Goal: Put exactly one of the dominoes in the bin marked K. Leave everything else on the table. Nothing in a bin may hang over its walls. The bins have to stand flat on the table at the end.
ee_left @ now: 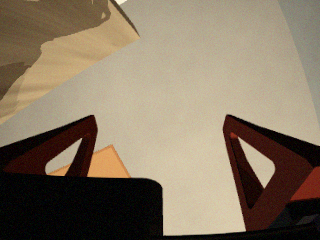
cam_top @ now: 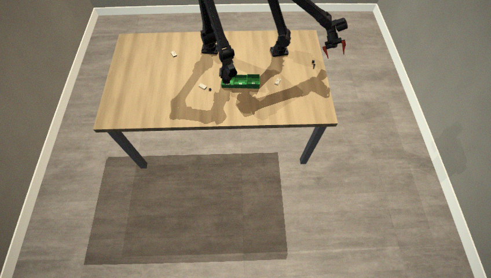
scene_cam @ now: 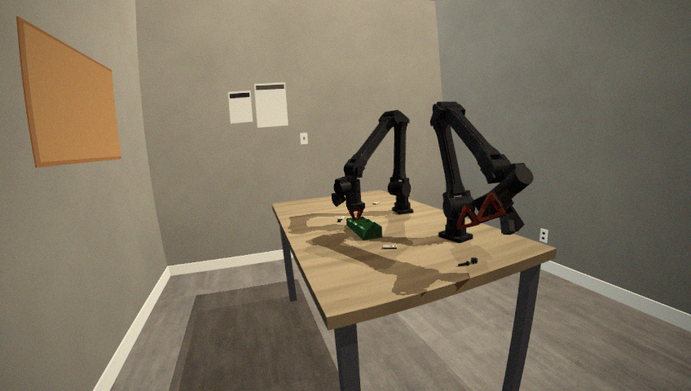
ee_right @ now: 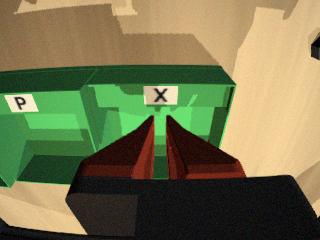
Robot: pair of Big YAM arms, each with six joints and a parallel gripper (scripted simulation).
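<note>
My right hand is 10 mm past the green bin tray and 80 mm to the right of it. The rest, counted from my right hand: black bolt: 180 mm behind, 590 mm to the left, 20 mm below; black nut: 60 mm ahead, 120 mm to the right, 20 mm below.
</note>
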